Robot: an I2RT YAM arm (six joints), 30 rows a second.
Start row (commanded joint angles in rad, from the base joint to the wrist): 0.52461, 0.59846, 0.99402, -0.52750, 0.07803, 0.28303
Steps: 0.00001, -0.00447, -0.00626, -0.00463, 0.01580, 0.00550; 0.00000, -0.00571, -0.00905, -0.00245, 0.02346, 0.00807; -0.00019, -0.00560, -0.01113, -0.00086, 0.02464, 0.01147; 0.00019, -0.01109, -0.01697, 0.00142, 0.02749, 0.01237; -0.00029, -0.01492, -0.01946, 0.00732, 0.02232, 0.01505; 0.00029, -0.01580, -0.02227, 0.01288, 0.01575, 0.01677; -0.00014, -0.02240, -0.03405, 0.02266, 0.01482, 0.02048; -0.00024, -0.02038, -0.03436, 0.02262, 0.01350, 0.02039; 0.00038, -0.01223, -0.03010, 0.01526, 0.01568, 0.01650
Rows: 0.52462, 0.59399, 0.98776, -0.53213, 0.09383, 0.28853; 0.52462, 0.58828, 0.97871, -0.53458, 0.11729, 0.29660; 0.52443, 0.58268, 0.96758, -0.53544, 0.14193, 0.30807; 0.52462, 0.57159, 0.95061, -0.53402, 0.16942, 0.32044; 0.52433, 0.55667, 0.93115, -0.52670, 0.19174, 0.33549; 0.52462, 0.54087, 0.90888, -0.51382, 0.20749, 0.35226; 0.52448, 0.51847, 0.87483, -0.49116, 0.22231, 0.37274; 0.52424, 0.49809, 0.84047, -0.46854, 0.23581, 0.39313; 0.52462, 0.48586, 0.81037, -0.45328, 0.25149, 0.40963
